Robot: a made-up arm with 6 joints.
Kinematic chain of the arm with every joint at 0, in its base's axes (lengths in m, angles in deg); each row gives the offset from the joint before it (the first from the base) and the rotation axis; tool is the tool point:
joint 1: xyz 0 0 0.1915 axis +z
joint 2: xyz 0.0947 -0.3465 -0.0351 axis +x
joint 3: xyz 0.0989 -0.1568 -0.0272 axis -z
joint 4: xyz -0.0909 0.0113 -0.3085 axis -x
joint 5: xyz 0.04 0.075 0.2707 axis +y
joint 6: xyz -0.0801 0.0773 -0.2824 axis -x
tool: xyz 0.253 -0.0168 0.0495
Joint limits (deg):
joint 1: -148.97..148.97
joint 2: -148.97..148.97
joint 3: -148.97..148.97
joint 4: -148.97..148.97
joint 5: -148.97..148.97
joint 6: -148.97..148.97
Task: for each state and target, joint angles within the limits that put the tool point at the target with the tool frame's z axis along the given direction. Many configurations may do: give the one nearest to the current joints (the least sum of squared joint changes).
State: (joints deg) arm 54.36 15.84 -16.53 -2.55 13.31 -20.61
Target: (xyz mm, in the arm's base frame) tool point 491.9 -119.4 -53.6 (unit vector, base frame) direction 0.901 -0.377 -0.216
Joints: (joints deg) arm 36.60 -2.62 -41.79 -61.80 -14.13 -42.30
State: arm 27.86 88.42 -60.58 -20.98 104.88 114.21
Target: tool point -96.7 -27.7 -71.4 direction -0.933 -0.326 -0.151
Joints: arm 14.77 108.35 -65.47 -20.01 71.20 123.13
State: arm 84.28 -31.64 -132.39 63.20 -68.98 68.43
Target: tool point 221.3 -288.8 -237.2 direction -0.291 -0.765 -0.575
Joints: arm 48.34 -13.90 -89.42 51.59 -36.16 75.07
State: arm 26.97 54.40 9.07 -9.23 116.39 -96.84
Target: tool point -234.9 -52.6 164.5 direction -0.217 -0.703 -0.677
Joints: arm -19.84 76.76 -1.14 34.51 112.22 -88.89
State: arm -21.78 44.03 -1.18 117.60 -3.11 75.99
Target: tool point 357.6 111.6 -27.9 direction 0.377 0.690 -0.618
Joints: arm -15.04 64.55 -40.97 108.07 -34.04 88.88
